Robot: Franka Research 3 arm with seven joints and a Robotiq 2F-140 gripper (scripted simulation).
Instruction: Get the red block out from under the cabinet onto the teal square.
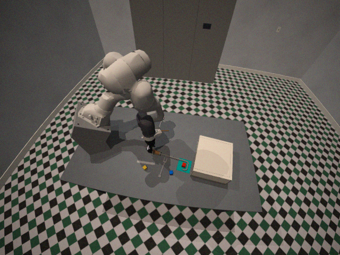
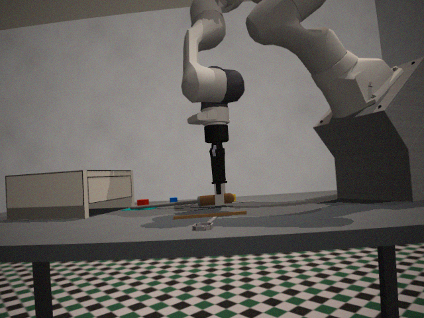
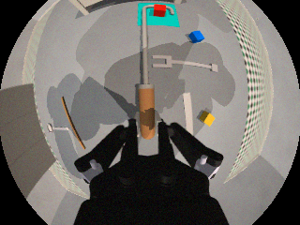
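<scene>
The grey stick is 5 cm behind my hand, 10 cm to the right of it and 4 cm below it. From my hand the other things lie so: grey forked tool 9 cm ahead, 13 cm to the right, 3 cm below; hook tool 13 cm ahead, 7 cm to the right, 2 cm below; yellow block 5 cm behind, 14 cm to the right, 2 cm below.
</scene>
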